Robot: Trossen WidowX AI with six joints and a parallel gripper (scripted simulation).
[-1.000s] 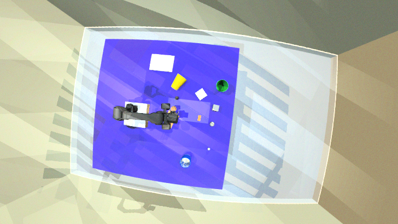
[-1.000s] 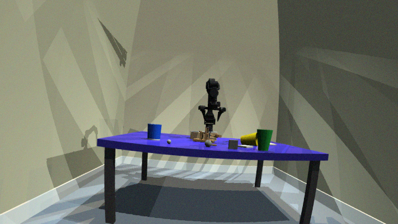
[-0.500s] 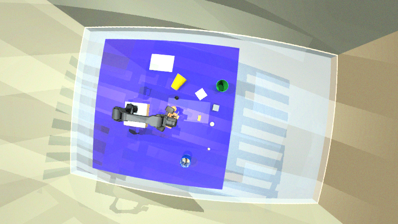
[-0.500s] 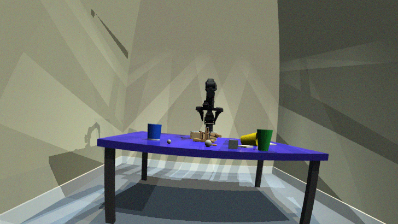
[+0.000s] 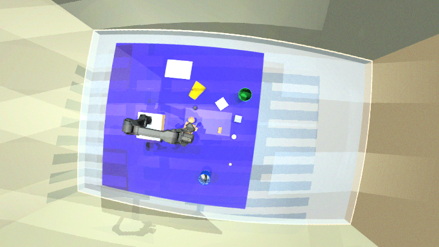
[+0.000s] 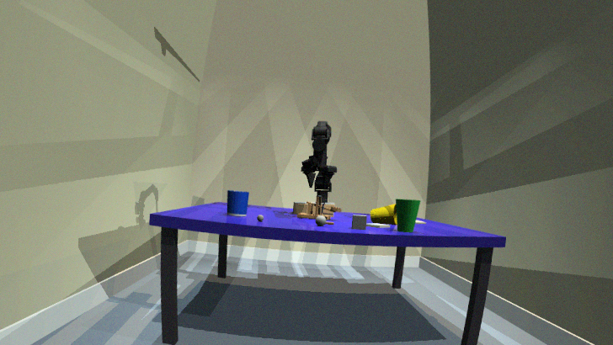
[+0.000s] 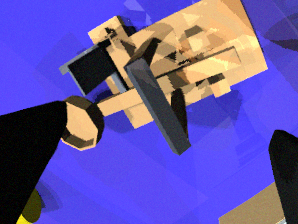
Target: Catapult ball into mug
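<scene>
My gripper tip is 60 mm above the catapult frame and 10 mm to the right of it. Also, from my gripper tip: wooden catapult 90 mm below, 30 mm to the left, 30 mm ahead; orange block 250 mm ahead, 140 mm below, 30 mm to the left; black ball 190 mm to the left, 120 mm below, 40 mm ahead.
</scene>
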